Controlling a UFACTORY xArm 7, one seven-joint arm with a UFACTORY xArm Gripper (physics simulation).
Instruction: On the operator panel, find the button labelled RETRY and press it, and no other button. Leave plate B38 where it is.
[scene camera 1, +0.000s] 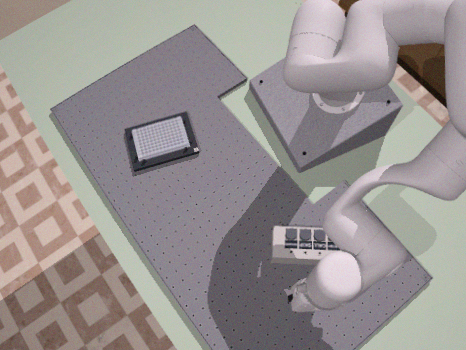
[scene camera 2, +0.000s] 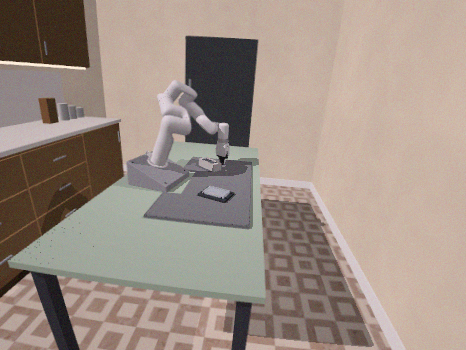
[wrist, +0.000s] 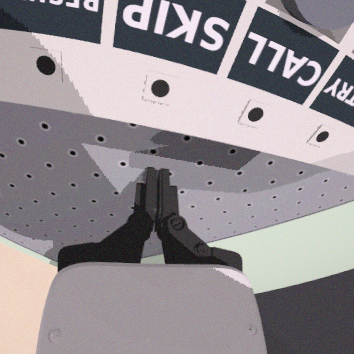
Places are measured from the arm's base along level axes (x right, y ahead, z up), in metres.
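Pixels of known places: gripper, fingertip midpoint: (scene camera 2: 221, 164) (wrist: 155, 179); arm's base, origin of the base link: (scene camera 2: 157, 162).
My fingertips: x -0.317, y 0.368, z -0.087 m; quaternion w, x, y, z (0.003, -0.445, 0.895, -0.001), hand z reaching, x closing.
Note:
For each thing: its top centre in the pictures, then the offset to it from my fingertips. "spot": a spot on its surface instead. Level surfaces: height alone.
- white operator panel, middle of its top: (wrist: 247, 24) (scene camera 1: 312, 242) (scene camera 2: 210, 160) dx +0.087, dy -0.075, dz +0.056 m
- SKIP, middle of its top: (wrist: 176, 21) (scene camera 1: 305, 244) dx +0.094, dy -0.061, dz +0.053 m
- CALL, middle of its top: (wrist: 284, 62) (scene camera 1: 319, 245) dx +0.074, dy -0.083, dz +0.053 m
- RETRY label, surface spot: (wrist: 344, 90) spot: dx +0.057, dy -0.102, dz +0.053 m
- grey round button, surface spot: (wrist: 327, 9) spot: dx +0.084, dy -0.094, dz +0.056 m
- Plate B38, middle of its top: (scene camera 1: 159, 136) (scene camera 2: 216, 190) dx +0.515, dy +0.025, dz +0.026 m
- perforated board, its level: dz +0.000 m
- green table, its level: dz -0.013 m
The white operator panel (scene camera 1: 279, 250) (scene camera 2: 209, 165) (wrist: 200, 102) stands on the grey perforated board. In the wrist view its labels are upside down: part of RESUME, then SKIP (wrist: 175, 25), CALL (wrist: 285, 60) and, cut off at the right edge, the RETRY label (wrist: 344, 90). A grey round button (wrist: 327, 9) shows beyond CALL; the RETRY button is out of that view, and the arm covers that end of the panel in scene camera 1. My gripper (scene camera 1: 290, 297) (scene camera 2: 223, 163) (wrist: 155, 179) is shut and empty, beside the panel's label side. Plate B38 (scene camera 1: 161, 136) (scene camera 2: 217, 192) sits in a dark holder.
The perforated board (scene camera 1: 165, 215) (scene camera 2: 175, 209) lies on the green table (scene camera 2: 145, 255). The arm's grey wedge base (scene camera 1: 280, 115) (scene camera 2: 150, 177) stands beside the board. The forearm and wrist hang over the panel's RETRY end. Dark holes line the panel's near edge.

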